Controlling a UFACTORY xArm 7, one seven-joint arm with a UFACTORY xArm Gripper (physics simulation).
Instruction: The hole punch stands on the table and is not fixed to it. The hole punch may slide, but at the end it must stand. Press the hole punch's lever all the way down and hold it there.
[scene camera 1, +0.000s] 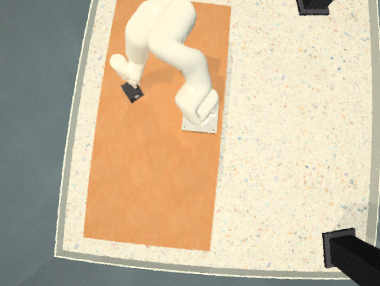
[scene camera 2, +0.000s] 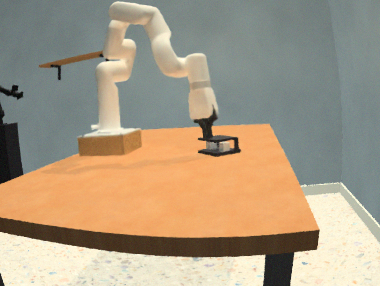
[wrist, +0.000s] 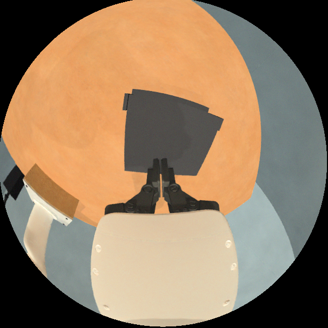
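Seen in the pictures: gripper, fingertip midpoint: (scene camera 2: 208, 138); arm's base at its link origin: (scene camera 2: 110, 132).
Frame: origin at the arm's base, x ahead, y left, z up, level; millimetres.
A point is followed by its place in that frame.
The dark hole punch (scene camera 1: 132, 95) {z -28, x 430, y -182 mm} (wrist: 167, 125) stands upright on the table. In scene camera 2, its flat lever (scene camera 2: 223, 137) {z -27, x 458, y -242 mm} lies above its base (scene camera 2: 218, 152) {z -71, x 433, y -288 mm}, with a visible gap and pale blocks (scene camera 2: 226, 146) {z -55, x 463, y -276 mm} between them; a dark post joins them at the right. My gripper (scene camera 2: 207, 137) {z -27, x 404, y -241 mm} (wrist: 160, 166) is shut and empty. Its fingers point down, and their tips are at the lever's edge on the arm's side, seeming to touch its top. Whether they press on it cannot be told. In scene camera 1 the arm largely hides the fingers.
The orange table (scene camera 1: 150, 190) {z -83, x 378, y 460 mm} (scene camera 2: 165, 195) {z -83, x 275, y -731 mm} (wrist: 75, 100) carries the arm's wooden base block (scene camera 2: 102, 145) {z -41, x -12, y -119 mm} (wrist: 50, 187), well away from the punch. The table's edge (scene camera 2: 285, 170) {z -83, x 588, y -594 mm} is to the right of the punch in scene camera 2. A brown shelf (scene camera 2: 75, 60) is behind the arm.
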